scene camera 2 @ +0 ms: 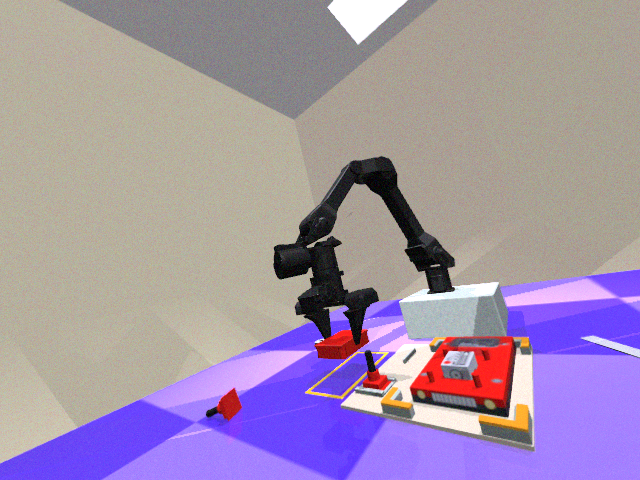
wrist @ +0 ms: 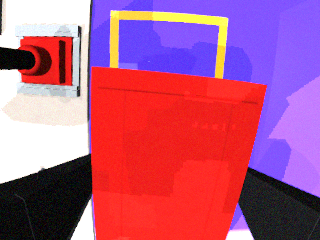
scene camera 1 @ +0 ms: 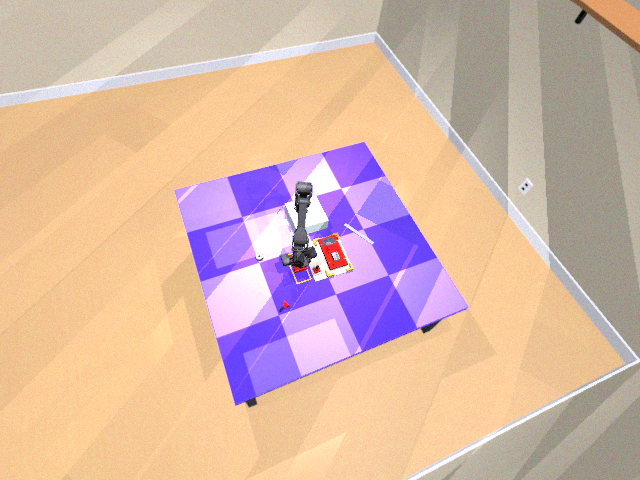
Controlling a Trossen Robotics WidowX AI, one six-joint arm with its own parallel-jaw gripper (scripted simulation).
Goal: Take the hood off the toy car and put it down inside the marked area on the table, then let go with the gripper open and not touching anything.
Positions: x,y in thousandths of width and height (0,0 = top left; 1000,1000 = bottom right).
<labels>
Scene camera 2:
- my gripper: 537,718
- red hood: 534,720, held by my gripper
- toy car: 766,816
</labels>
